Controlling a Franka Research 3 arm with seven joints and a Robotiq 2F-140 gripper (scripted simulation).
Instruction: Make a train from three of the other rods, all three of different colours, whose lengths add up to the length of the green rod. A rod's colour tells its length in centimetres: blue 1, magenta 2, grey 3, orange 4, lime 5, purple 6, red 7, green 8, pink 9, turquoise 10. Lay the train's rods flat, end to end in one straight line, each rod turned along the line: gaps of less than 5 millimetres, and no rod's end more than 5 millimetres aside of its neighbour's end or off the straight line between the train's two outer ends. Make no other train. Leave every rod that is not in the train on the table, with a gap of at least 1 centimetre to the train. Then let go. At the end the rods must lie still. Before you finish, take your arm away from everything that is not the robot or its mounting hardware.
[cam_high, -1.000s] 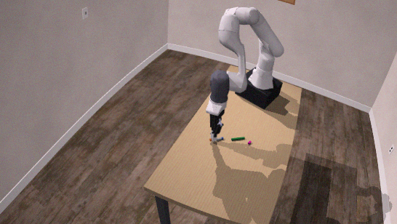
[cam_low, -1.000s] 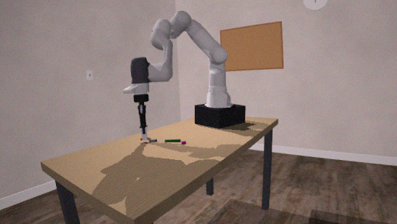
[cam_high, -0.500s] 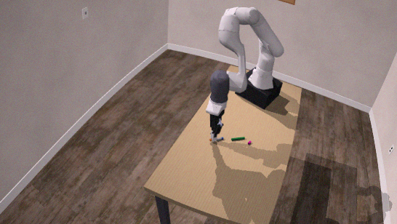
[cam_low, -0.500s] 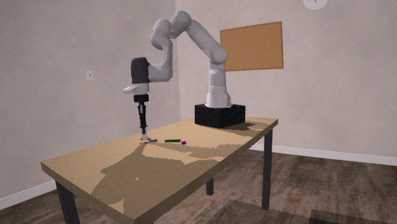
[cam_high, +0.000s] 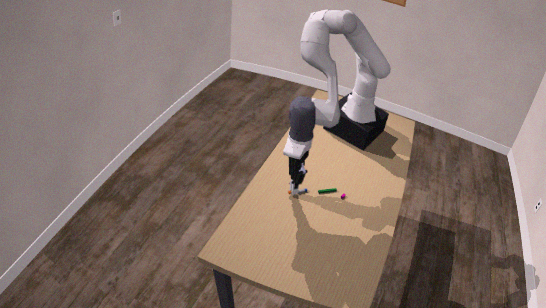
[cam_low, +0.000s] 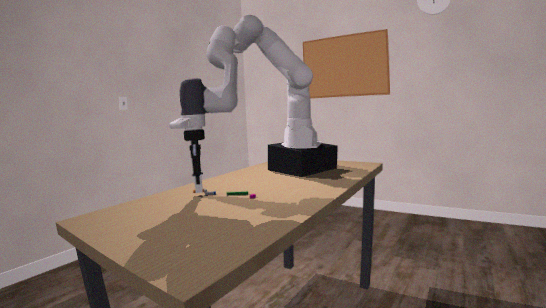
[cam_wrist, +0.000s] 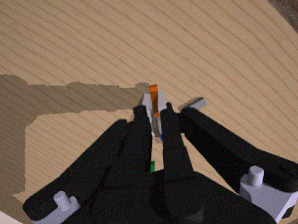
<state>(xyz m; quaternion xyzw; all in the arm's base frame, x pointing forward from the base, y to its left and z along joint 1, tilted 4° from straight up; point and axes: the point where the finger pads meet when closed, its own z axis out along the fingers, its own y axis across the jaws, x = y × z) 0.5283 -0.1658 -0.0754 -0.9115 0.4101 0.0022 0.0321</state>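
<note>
My gripper is now 40 mm to the right of the blue rod, 40 mm past it and 40 mm above it. From my hand the other things lie so: magenta rod (200 mm to the left, 60 mm behind, 40 mm below); green rod (130 mm to the left, 70 mm behind, 40 mm below); orange rod (30 mm below).
</note>
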